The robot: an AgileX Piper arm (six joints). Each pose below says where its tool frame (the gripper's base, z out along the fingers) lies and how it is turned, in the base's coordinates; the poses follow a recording.
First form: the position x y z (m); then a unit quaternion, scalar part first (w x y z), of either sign.
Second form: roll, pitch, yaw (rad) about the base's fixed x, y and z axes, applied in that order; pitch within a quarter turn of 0, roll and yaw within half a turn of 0; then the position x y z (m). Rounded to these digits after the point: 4 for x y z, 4 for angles.
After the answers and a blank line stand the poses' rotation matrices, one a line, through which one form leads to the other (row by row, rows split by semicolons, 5 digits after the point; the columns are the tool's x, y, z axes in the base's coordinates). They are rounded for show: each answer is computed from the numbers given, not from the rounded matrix.
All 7 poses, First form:
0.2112 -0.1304 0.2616 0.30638 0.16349 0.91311 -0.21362
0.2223 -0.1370 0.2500 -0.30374 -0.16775 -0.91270 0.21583
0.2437 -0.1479 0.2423 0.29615 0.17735 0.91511 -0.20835
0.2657 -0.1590 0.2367 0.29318 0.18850 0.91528 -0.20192
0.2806 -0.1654 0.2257 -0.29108 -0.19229 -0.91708 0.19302
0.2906 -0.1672 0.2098 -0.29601 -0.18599 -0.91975 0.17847
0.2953 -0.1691 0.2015 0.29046 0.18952 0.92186 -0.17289
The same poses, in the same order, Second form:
-2.7592 0.6807 2.9241 0.2112 -0.1304 0.2616
-2.7573 0.6775 2.9149 0.2223 -0.1370 0.2500
-2.7833 0.6636 2.8834 0.2437 -0.1479 0.2423
-2.8075 0.6596 2.8507 0.2657 -0.1590 0.2367
-2.8317 0.6537 2.8340 0.2806 -0.1654 0.2257
-2.8624 0.6572 2.8383 0.2906 -0.1672 0.2098
-2.8774 0.6448 2.8248 0.2953 -0.1691 0.2015

-0.75880 0.42947 0.48967; 0.16767 0.85528 -0.49030; -0.62937 -0.28994 -0.72100
-0.75920 0.43732 0.48204; 0.17510 0.85055 -0.49588; -0.62686 -0.29207 -0.72232
-0.76168 0.44800 0.46812; 0.20119 0.85027 -0.48637; -0.61593 -0.27628 -0.73777
-0.75703 0.46346 0.46056; 0.22666 0.84739 -0.48016; -0.61281 -0.25910 -0.74655
-0.75659 0.46506 0.45966; 0.24032 0.85153 -0.46598; -0.60812 -0.24209 -0.75603
-0.75557 0.44778 0.47812; 0.23647 0.86711 -0.43840; -0.61089 -0.21818 -0.76105
-0.75943 0.44986 0.46999; 0.24899 0.86838 -0.42886; -0.60106 -0.20866 -0.77148

